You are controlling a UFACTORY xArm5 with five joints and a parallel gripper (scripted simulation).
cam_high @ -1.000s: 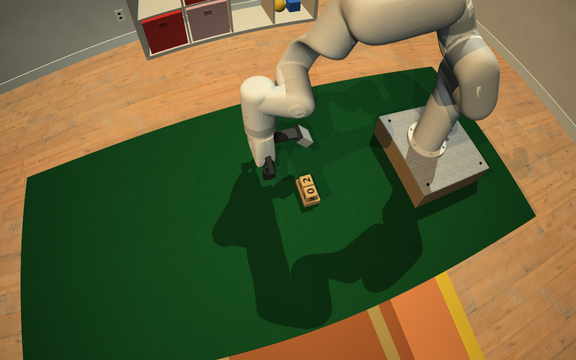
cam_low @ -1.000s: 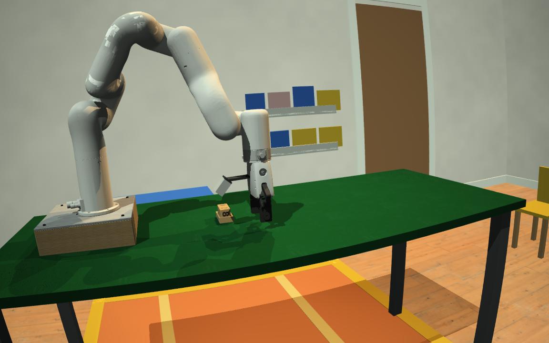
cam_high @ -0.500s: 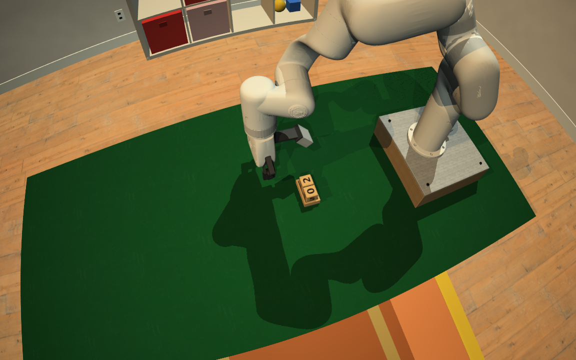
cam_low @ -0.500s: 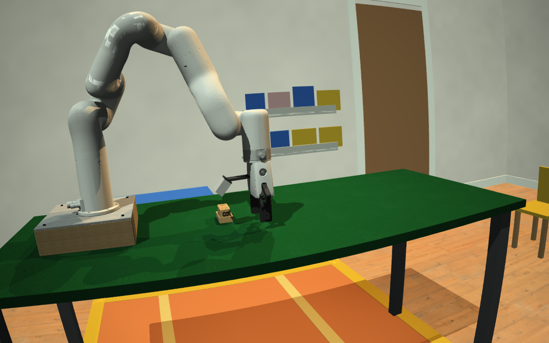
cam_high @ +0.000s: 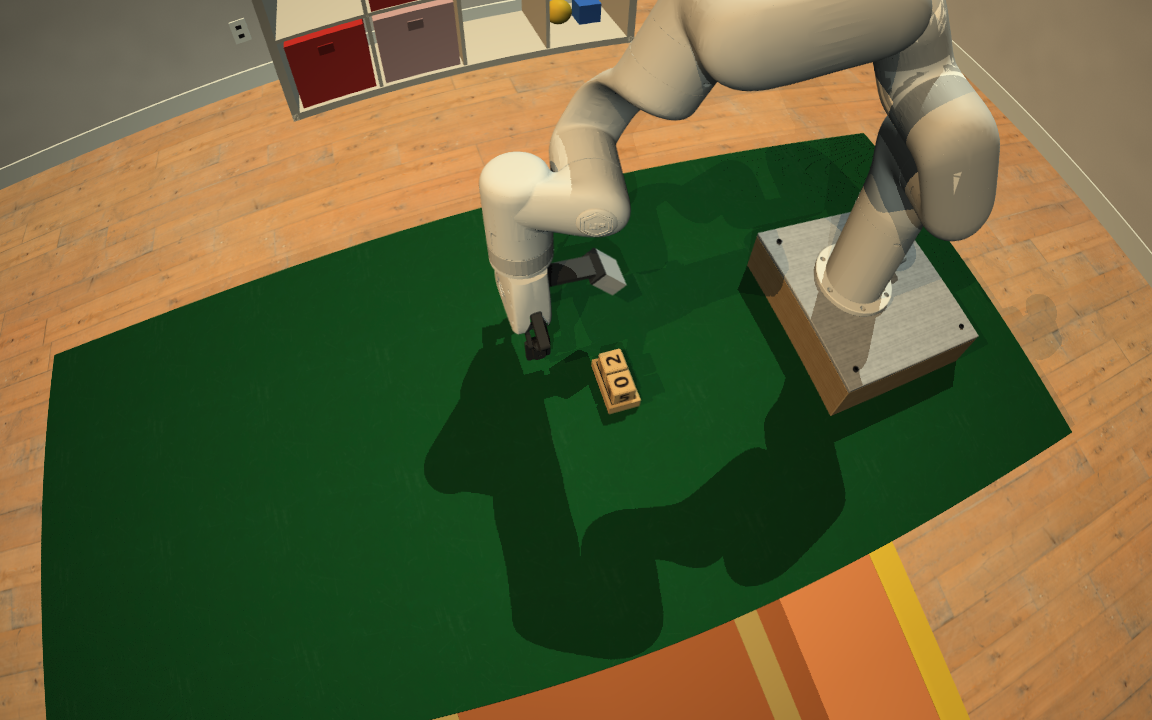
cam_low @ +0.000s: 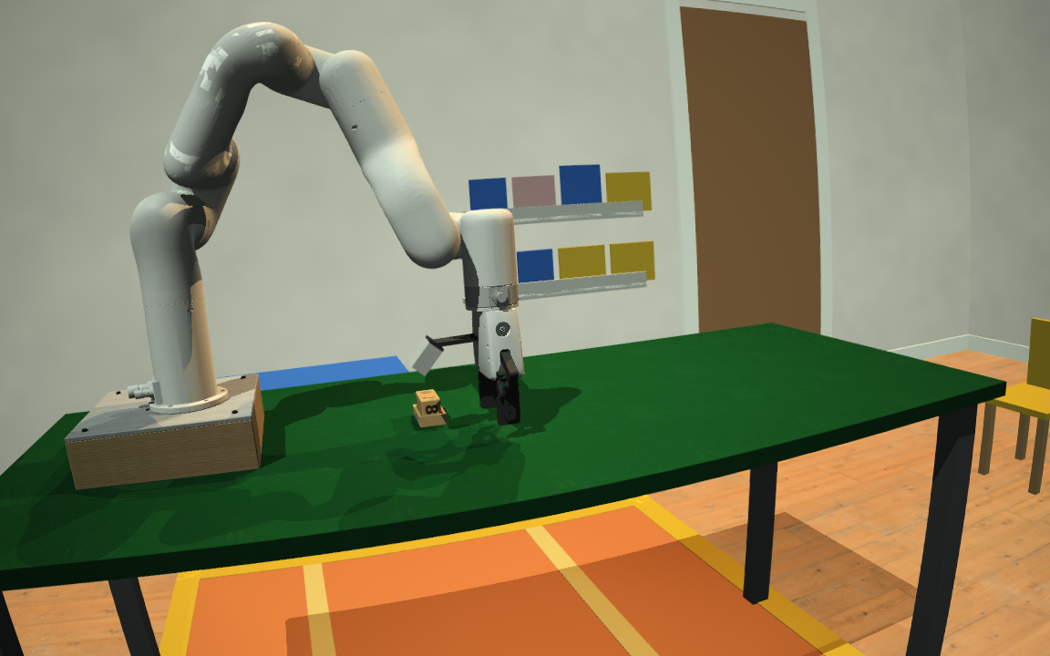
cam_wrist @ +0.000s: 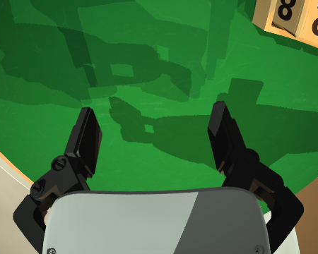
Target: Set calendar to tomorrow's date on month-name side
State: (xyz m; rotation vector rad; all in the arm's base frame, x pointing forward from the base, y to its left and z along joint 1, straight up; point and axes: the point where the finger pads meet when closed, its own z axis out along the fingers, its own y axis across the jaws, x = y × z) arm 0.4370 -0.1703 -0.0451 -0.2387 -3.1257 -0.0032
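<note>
The date cube is 60 mm behind my hand, 140 mm to the left of it and 10 mm below it. Round my hand: wooden tray 70 mm behind, 120 mm to the left, 20 mm below.
</note>
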